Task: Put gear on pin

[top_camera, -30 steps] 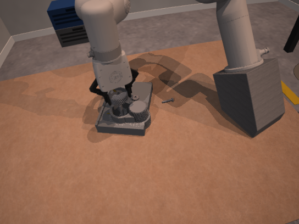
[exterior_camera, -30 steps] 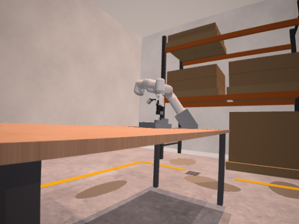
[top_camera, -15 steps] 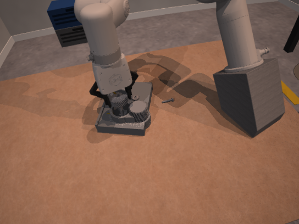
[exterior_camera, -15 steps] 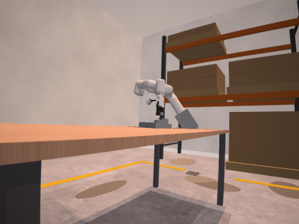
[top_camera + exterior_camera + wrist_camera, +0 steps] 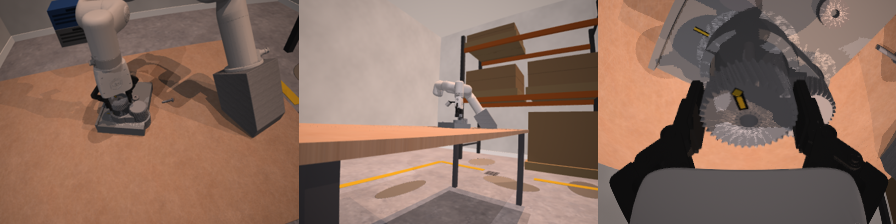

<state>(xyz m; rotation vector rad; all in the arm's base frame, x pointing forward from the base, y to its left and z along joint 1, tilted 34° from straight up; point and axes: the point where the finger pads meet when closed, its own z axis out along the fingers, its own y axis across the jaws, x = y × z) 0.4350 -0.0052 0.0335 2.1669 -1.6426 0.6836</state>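
Now: hand right at the gear. Round my hand: bolt 190 mm behind, 40 mm to the right, 100 mm below.
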